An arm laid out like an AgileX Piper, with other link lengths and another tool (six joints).
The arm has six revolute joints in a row. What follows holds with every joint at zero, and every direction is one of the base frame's. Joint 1 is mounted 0.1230 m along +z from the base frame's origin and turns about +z. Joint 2 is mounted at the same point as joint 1 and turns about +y. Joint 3 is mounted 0.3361 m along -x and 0.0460 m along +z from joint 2 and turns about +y. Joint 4 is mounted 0.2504 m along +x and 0.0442 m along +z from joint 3 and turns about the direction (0.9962, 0, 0.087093). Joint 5 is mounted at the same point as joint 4 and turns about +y. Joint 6 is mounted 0.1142 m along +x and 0.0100 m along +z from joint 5 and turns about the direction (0.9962, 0, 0.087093). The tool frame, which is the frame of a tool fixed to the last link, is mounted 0.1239 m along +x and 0.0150 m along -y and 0.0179 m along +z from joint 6; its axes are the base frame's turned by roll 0.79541, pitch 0.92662 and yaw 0.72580 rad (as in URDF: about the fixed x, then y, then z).
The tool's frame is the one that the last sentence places.
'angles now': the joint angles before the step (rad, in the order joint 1, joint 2, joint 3, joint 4, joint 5, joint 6). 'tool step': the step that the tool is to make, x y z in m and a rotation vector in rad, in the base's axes. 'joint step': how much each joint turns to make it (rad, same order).
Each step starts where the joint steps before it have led.
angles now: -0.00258 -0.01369 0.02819 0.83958 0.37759 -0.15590
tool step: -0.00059 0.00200 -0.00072 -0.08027 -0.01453 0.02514
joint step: -0.00007 -0.00005 -0.00001 -0.00001 0.01326 -0.08433
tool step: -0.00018 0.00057 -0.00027 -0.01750 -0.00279 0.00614
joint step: 0.00006 0.00005 0.00003 0.00006 0.00351 -0.01847
